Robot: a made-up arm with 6 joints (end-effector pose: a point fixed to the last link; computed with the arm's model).
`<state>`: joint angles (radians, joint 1 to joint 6).
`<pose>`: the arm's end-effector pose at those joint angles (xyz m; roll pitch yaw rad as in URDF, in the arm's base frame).
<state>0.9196 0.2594 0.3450 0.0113 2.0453 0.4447</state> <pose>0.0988 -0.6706 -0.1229 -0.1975 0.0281 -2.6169</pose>
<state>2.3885 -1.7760 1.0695 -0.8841 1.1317 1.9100</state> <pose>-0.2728 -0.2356 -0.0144 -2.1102 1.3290 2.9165</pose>
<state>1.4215 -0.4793 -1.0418 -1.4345 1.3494 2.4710</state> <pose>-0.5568 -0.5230 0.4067 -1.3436 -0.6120 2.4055</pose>
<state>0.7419 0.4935 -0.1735 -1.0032 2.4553 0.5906</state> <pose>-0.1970 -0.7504 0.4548 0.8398 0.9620 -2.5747</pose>
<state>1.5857 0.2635 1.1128 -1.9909 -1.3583 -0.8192</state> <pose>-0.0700 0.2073 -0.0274 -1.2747 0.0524 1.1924</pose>
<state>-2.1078 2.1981 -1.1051 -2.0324 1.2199 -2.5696</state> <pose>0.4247 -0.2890 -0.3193 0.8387 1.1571 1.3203</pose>
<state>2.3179 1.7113 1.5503 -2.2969 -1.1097 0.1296</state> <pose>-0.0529 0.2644 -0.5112 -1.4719 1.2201 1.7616</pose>
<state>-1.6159 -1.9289 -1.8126 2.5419 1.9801 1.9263</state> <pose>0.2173 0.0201 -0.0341 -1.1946 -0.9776 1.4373</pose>
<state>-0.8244 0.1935 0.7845 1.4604 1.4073 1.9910</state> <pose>0.2765 -0.3599 -0.4043 2.9673 0.0223 0.0687</pose>
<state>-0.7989 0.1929 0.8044 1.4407 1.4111 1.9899</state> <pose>0.2682 -0.3610 -0.4050 2.9847 0.0157 0.0648</pose>
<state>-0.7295 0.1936 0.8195 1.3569 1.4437 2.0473</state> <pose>0.2484 -0.3328 -0.4014 3.0085 -0.0215 0.0119</pose>
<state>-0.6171 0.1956 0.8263 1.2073 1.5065 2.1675</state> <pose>0.2274 -0.2738 -0.3828 3.0383 -0.0868 -0.1062</pose>
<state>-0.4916 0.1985 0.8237 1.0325 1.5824 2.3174</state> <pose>0.2225 -0.2070 -0.3429 3.0702 -0.1542 -0.2727</pose>
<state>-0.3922 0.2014 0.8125 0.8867 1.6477 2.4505</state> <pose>0.2346 -0.1590 -0.2952 3.0953 -0.1977 -0.4338</pose>
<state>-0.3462 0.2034 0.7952 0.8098 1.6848 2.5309</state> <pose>0.2506 -0.1367 -0.2638 3.1023 -0.2145 -0.5315</pose>
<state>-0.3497 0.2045 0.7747 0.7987 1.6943 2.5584</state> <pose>0.2626 -0.1303 -0.2565 3.0912 -0.2166 -0.5574</pose>
